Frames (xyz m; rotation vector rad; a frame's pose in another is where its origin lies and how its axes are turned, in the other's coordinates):
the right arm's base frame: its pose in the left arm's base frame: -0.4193 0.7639 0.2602 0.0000 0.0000 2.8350
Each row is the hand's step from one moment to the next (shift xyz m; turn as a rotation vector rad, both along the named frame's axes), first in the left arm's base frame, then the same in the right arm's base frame.
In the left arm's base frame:
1: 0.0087 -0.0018 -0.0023 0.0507 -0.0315 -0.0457
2: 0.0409 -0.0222 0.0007 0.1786 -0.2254 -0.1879
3: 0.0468 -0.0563 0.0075 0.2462 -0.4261 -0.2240
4: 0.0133 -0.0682 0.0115 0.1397 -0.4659 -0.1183
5: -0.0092 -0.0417 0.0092 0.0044 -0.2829 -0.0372
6: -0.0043 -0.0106 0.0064 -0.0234 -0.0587 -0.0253
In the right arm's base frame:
1: -0.0088 -0.0009 -0.0023 -0.0578 0.0147 -0.0457
2: -0.0457 0.0088 0.0007 -0.2383 0.1610 -0.1879
3: -0.0616 0.0395 0.0075 -0.3633 0.3319 -0.2240
4: -0.0333 0.0610 0.0115 -0.2738 0.4020 -0.1183
5: -0.0038 0.0425 0.0092 -0.0896 0.2684 -0.0372
6: 0.0009 0.0114 0.0064 0.0046 0.0630 -0.0253

